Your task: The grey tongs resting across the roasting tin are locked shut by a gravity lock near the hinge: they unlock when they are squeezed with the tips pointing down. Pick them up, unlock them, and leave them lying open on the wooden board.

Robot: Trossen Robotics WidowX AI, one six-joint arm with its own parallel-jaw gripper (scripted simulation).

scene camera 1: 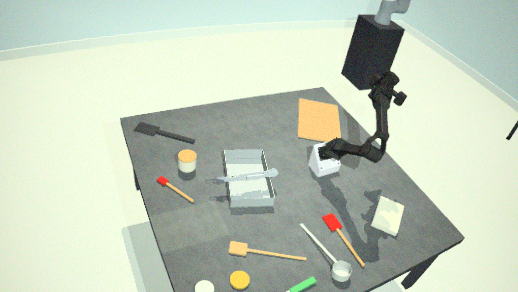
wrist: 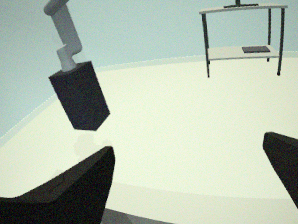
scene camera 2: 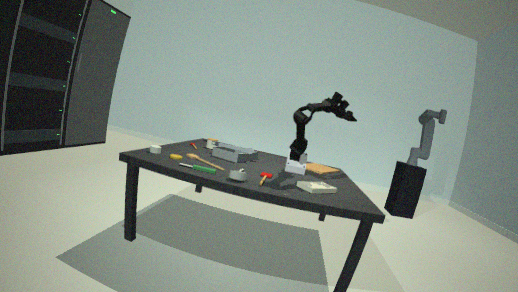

Labels:
A white block [scene camera 1: 387, 217] is 174 cm from the lens. A wooden board [scene camera 1: 317, 121] is 213 cm from the lens. A grey roasting tin [scene camera 1: 258, 192] is 167 cm from the lens. The marked spots on the wooden board and the white block are 72 cm apart.

